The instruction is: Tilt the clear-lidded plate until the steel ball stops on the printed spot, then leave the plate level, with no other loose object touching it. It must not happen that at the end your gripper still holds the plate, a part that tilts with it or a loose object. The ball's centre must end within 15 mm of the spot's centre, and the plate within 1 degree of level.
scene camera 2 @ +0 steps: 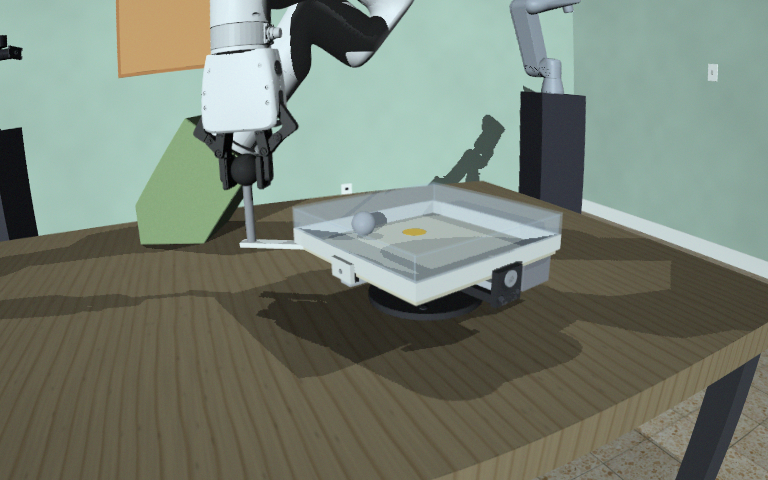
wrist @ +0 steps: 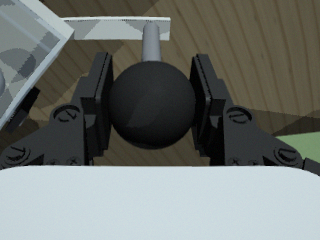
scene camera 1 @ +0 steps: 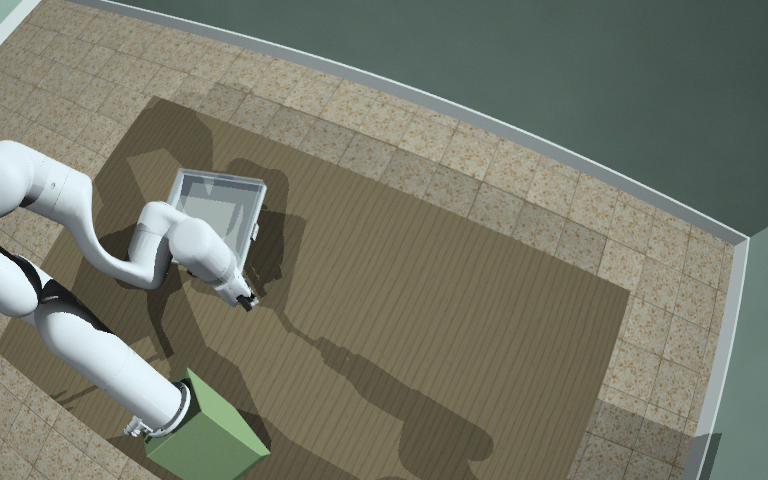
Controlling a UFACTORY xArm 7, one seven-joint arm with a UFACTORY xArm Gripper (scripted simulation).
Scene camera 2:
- gripper: 247, 187
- clear-lidded plate: 421, 242
